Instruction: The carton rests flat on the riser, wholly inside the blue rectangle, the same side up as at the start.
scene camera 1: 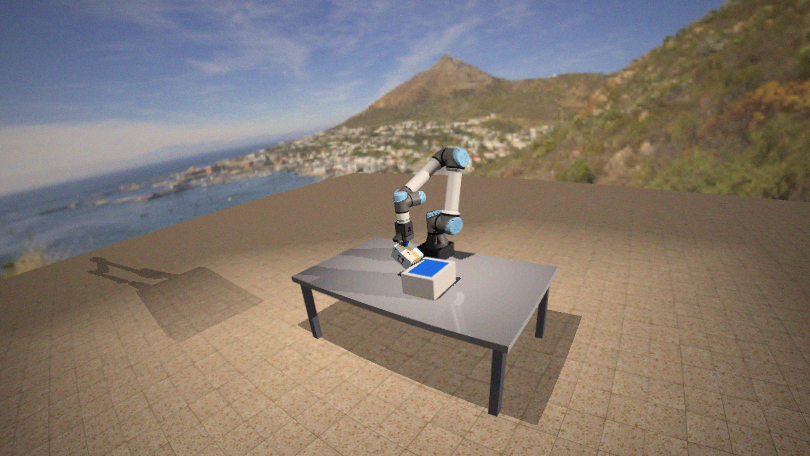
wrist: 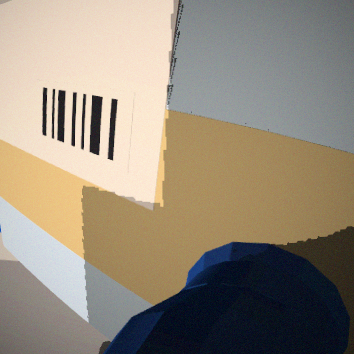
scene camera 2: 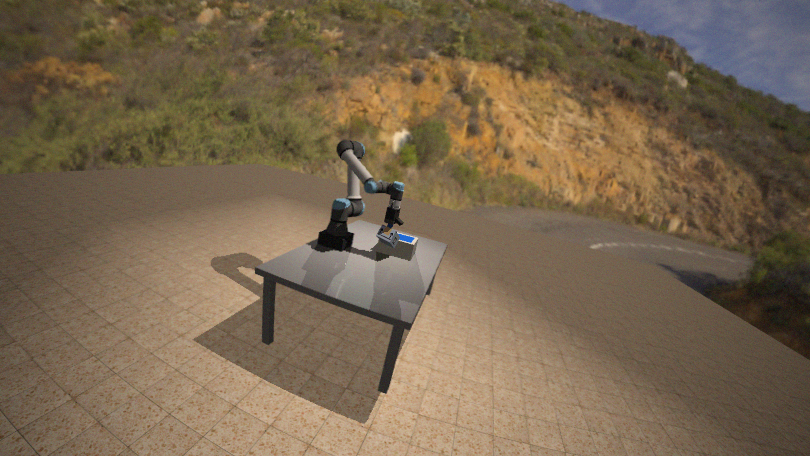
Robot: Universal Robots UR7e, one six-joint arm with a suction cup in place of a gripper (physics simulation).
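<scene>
The white carton, with tan tape and a barcode label on its top, hangs tilted from my blue suction cup. My gripper is shut on the carton's top face. The carton is beside the riser, at its robot-side edge and overlapping that edge in both scene views. I cannot tell whether they touch. The blue rectangle shows on the riser's top, with the carton outside it. The carton's underside is hidden.
The riser stands on the grey table. The arm's black base stands at the table's back edge, close to the carton. The arm's and carton's shadows fall on the table.
</scene>
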